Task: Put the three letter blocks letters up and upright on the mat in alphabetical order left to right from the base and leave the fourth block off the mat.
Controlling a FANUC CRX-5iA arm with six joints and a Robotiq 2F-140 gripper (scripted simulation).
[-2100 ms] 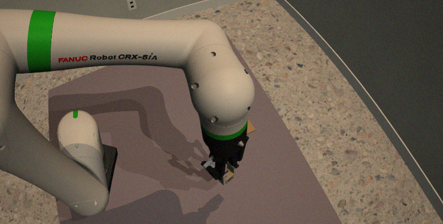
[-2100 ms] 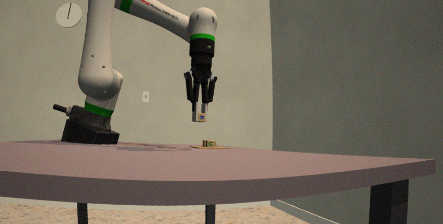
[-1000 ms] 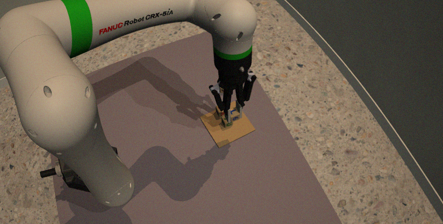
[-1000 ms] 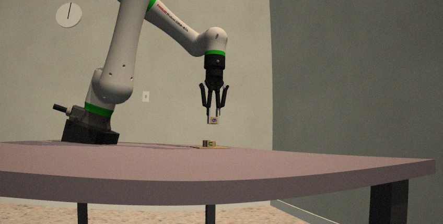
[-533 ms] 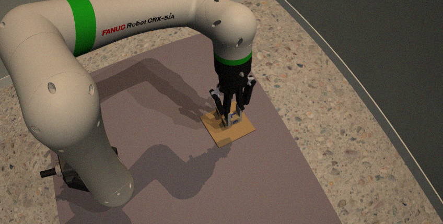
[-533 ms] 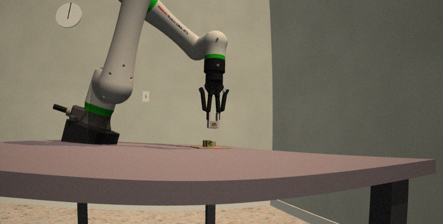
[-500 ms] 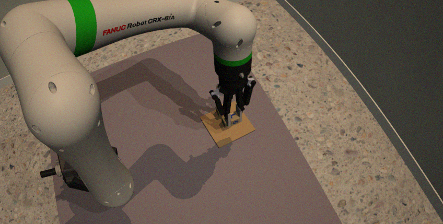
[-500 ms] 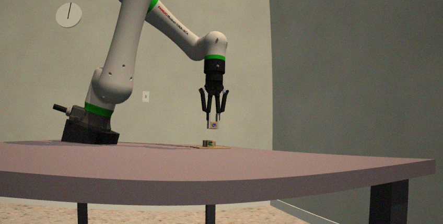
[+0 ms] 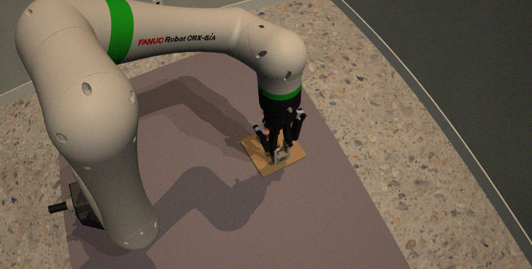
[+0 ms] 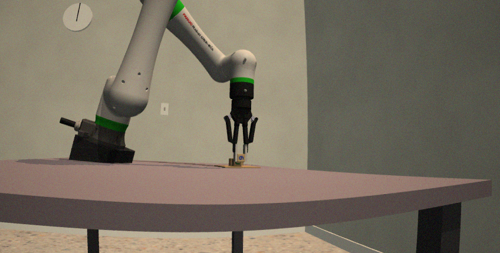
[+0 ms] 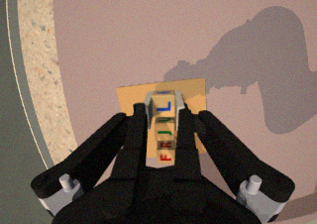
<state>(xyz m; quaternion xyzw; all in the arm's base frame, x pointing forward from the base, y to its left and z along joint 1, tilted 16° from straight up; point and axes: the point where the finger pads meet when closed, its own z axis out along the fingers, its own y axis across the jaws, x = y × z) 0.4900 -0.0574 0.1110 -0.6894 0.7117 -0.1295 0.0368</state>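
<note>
The green-lettered block lies 50 mm to the left of my hand and 40 mm below it. Round my hand: tan mat (50 mm to the left, 50 mm below); blue-marked block (20 mm below); red-lettered block (100 mm to the left, 40 mm below).
</note>
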